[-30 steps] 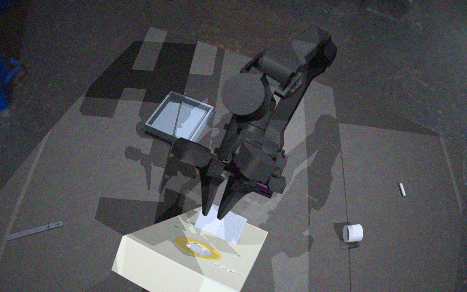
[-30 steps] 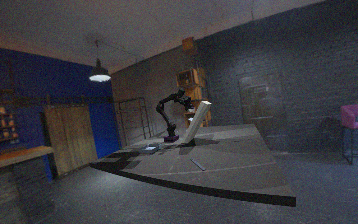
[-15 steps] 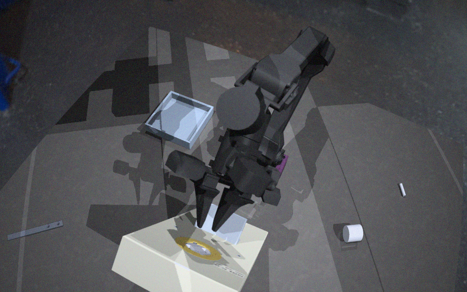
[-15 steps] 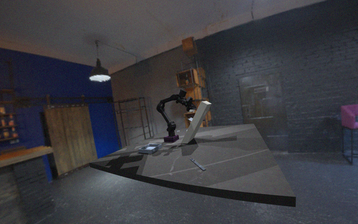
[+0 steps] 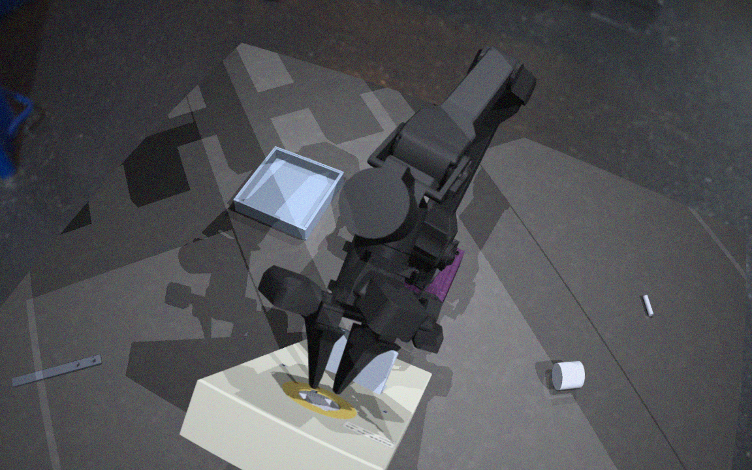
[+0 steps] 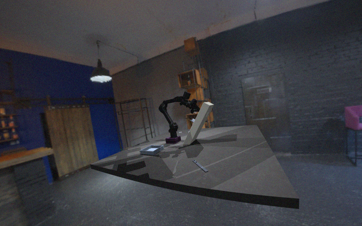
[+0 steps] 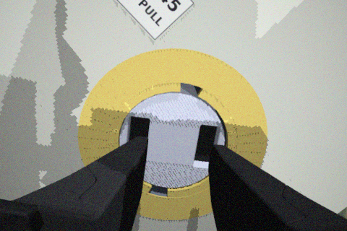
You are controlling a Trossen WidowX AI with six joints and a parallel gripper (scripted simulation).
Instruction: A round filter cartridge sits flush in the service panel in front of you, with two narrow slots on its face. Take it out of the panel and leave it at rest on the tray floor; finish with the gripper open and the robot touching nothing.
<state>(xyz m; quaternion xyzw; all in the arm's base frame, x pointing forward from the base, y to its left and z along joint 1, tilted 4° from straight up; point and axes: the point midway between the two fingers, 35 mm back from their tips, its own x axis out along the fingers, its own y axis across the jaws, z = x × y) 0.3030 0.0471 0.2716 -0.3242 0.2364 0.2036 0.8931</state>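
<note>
The round filter cartridge is 20 mm ahead of my gripper tip and 20 mm below it. The rest, counted from my gripper tip: small white stick 560 mm behind, 310 mm to the left, 290 mm below; light blue tray 340 mm behind, 360 mm to the right, 290 mm below.
</note>
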